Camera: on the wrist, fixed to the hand. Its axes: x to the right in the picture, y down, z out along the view.
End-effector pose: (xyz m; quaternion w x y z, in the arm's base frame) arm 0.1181 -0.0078 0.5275 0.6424 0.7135 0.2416 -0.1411
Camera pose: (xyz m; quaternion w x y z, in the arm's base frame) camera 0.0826 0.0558 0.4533 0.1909 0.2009 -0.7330 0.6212
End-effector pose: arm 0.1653 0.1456 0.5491 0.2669 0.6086 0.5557 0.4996
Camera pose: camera 0.0771 0.1704 0.5000 0.4401 -0.5634 0.6454 -0.2691
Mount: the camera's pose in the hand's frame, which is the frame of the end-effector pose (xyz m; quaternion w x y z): 0.0184 -0.0853 -0.0565 0.0012 -0.0538 -0.0454 0.9975
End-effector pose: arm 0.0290 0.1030 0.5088 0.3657 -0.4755 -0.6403 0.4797
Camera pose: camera 0.0541 0.1283 0.6065 0.5327 0.6372 -0.4312 -0.3525
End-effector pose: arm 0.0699 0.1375 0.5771 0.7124 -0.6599 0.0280 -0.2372
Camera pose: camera 0.0406 0.0768 0.6563 0.2032 -0.0220 0.6387 0.7418
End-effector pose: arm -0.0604 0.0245 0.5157 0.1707 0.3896 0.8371 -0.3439
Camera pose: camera -0.1388 0.0352 0.5831 0.4022 0.8107 -0.3769 0.1972
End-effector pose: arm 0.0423 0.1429 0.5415 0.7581 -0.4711 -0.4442 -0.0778
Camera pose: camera 0.0414 0.0578 0.6011 0.0330 -0.4880 0.4392 0.7536
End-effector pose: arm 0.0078 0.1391 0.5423 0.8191 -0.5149 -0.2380 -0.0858
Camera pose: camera 0.0080 0.0522 0.5994 0.0481 -0.2860 0.4808 0.8275
